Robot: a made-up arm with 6 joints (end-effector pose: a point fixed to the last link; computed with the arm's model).
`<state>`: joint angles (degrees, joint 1 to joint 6).
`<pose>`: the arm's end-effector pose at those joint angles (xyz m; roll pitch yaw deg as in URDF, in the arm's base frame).
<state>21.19 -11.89 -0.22 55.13 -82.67 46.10</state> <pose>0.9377 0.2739 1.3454 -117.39 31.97 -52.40</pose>
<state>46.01 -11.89 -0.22 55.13 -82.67 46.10</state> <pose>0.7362 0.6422 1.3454 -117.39 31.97 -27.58</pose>
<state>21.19 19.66 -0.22 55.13 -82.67 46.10</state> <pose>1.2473 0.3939 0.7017 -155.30 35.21 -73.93</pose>
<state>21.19 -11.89 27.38 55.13 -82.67 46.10</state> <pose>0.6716 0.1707 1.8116 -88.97 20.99 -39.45</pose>
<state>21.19 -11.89 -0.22 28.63 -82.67 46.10</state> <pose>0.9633 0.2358 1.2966 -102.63 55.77 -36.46</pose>
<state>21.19 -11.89 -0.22 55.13 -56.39 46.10</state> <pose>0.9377 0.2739 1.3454 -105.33 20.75 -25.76</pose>
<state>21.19 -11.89 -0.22 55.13 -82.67 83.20</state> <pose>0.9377 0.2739 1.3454 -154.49 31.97 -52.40</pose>
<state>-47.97 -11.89 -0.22 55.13 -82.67 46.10</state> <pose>0.5896 -0.7790 1.3454 -117.39 31.97 -121.56</pose>
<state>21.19 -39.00 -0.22 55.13 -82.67 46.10</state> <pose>0.4516 0.0854 1.6891 -89.43 21.23 -39.62</pose>
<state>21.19 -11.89 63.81 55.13 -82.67 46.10</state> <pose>0.0740 -0.0610 2.1312 -57.79 0.94 -33.28</pose>
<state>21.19 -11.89 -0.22 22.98 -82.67 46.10</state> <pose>0.9680 0.2309 1.2839 -96.56 60.28 -30.16</pose>
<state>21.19 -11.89 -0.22 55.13 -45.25 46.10</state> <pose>0.9377 0.2739 1.3454 -102.30 14.79 -15.87</pose>
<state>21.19 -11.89 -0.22 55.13 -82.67 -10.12</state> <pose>0.9377 0.2739 1.3454 -61.17 31.97 -52.40</pose>
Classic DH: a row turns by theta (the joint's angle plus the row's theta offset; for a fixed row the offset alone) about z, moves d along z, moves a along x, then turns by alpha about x. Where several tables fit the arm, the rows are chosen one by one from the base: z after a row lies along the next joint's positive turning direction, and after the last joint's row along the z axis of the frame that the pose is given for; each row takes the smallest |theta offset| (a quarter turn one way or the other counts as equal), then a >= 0, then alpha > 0; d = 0 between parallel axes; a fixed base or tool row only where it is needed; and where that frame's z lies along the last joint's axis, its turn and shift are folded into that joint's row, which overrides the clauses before.
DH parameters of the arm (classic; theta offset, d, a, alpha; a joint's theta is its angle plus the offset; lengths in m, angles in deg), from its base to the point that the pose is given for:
joint 1: 0 0.4359 0 -90
joint 2: -90 0 0.5739 180
joint 3: 0 0 0 -90
joint 4: 0 -1.1394 0 90
joint 5: 0 0.1462 0 -90
joint 6: 90 0 0 90
tool (fixed): -90 0 0 0

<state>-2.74 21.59 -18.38 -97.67 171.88 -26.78</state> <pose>0.9911 -0.0279 0.1266 102.59 -38.43 -172.45</pose>
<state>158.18 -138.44 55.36 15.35 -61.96 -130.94</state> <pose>1.4245 -0.4185 -0.3029 -70.62 -45.60 -2.31</pose>
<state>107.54 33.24 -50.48 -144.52 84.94 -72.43</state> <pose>-0.2205 0.3025 -0.2259 76.13 10.16 -36.49</pose>
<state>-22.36 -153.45 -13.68 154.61 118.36 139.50</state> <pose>-1.0289 0.5661 0.6106 20.43 -17.47 0.94</pose>
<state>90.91 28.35 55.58 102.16 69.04 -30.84</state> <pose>-0.0502 1.2196 1.5894 -88.78 0.64 156.82</pose>
